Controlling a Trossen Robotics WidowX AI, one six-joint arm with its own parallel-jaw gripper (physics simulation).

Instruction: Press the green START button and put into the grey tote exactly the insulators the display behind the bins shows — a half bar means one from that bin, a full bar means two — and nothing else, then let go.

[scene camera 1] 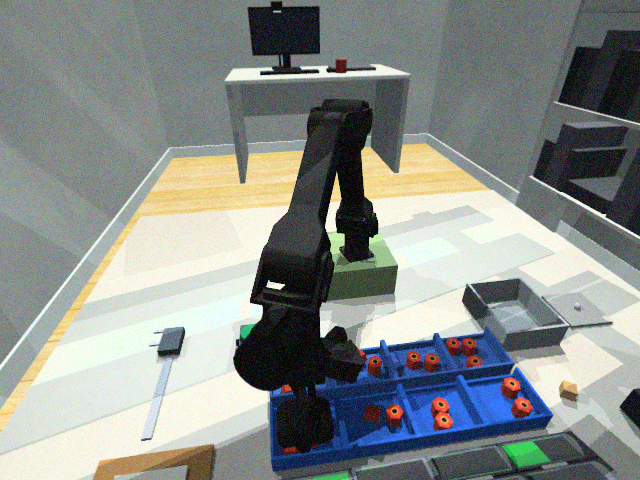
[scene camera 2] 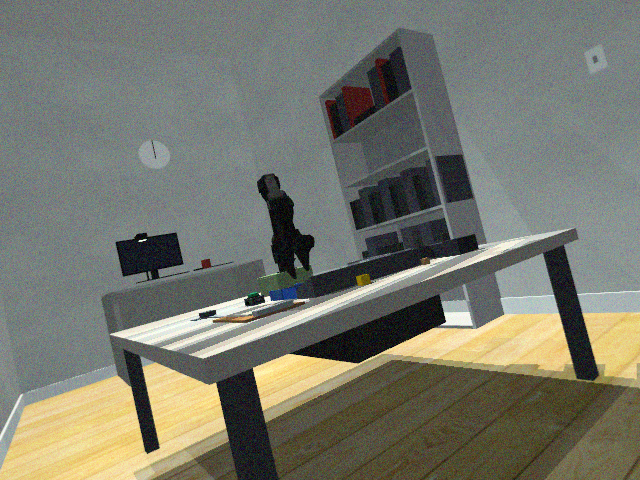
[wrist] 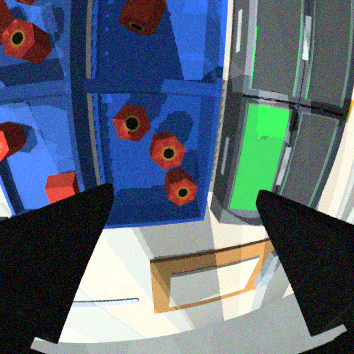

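Seen in the pictures: gripper, fingertip midpoint: (scene camera 2: 301,274) (wrist: 187,194); arm's base at its link origin: (scene camera 1: 356,252).
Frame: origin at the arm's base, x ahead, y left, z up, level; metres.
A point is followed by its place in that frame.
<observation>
My gripper (scene camera 1: 305,431) @[y -0.240, x 0.340, z -0.018 m] (scene camera 2: 301,272) @[y -0.240, x 0.340, z -0.018 m] (wrist: 187,194) @[y -0.240, x 0.340, z -0.018 m] is open and empty, pointing down above the end bin of the blue bin row beside the display. Three orange-red hexagonal insulators (wrist: 131,123) @[y -0.200, x 0.317, z -0.054 m] (wrist: 168,151) @[y -0.225, x 0.338, z -0.054 m] (wrist: 181,189) @[y -0.259, x 0.343, z -0.054 m] stand in that bin, between and beyond the fingertips in the wrist view. Further bins of the blue trays (scene camera 1: 413,439) @[y -0.090, x 0.400, z -0.055 m] hold more insulators (scene camera 1: 393,414) @[y -0.099, x 0.357, z -0.054 m] (scene camera 1: 439,405) @[y -0.022, x 0.369, z -0.054 m] (scene camera 1: 510,386) @[y 0.109, x 0.382, z -0.054 m]. The display (wrist: 257,170) (scene camera 1: 526,453) shows a tall green bar near the end bin and a shorter one farther along. The green START button (scene camera 1: 248,330) @[y -0.283, x 0.115, z -0.043 m] (scene camera 2: 253,294) @[y -0.289, x 0.133, z -0.049 m] is partly behind the arm. No insulator shows in the grey tote (scene camera 1: 537,338) @[y 0.240, x 0.319, z -0.056 m].
A dark plug-like tool (scene camera 1: 171,341) @[y -0.431, x 0.069, z -0.065 m] with a long strip lies at the left. A brown-bordered board (scene camera 1: 204,462) @[y -0.386, x 0.315, z -0.078 m] (wrist: 160,287) @[y -0.438, x 0.292, z -0.078 m] lies past the bin end. A tan block (scene camera 1: 568,390) (scene camera 2: 424,260) and a yellow block (scene camera 2: 363,279) @[y -0.222, x 0.566, z -0.068 m] lie near the display. A flat grey plate (scene camera 1: 589,314) @[y 0.422, x 0.297, z -0.076 m] adjoins the tote.
</observation>
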